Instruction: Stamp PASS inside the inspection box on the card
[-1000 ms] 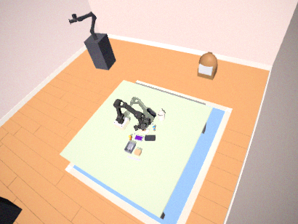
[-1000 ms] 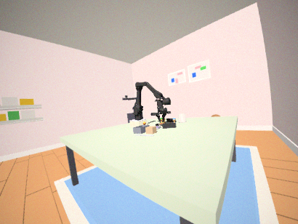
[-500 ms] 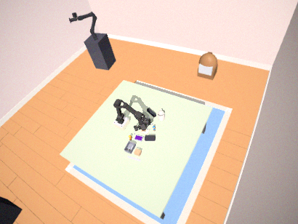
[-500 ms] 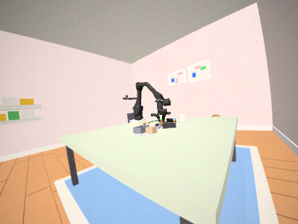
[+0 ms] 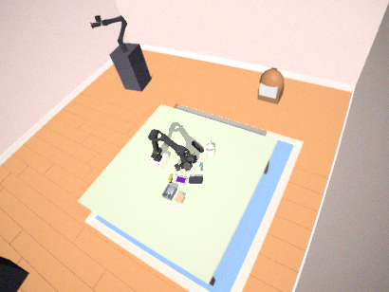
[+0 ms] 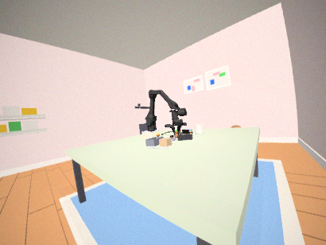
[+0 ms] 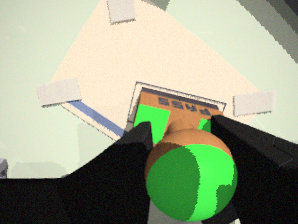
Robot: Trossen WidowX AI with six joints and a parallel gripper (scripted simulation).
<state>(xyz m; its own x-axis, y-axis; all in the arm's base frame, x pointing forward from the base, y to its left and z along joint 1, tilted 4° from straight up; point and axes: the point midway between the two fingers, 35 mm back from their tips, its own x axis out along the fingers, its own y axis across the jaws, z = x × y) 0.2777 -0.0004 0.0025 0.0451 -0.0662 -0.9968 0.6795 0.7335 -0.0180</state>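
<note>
Now: the green-knobbed stamp right at my gripper tip. The rest, counted from my gripper tip: red-knobbed stamp 11 cm to the left, 2 cm behind, 1 cm below; then purple ink pad 11 cm to the right, 2 cm below, 1 cm behind; then pale card 3 cm below, 1 cm ahead.
</note>
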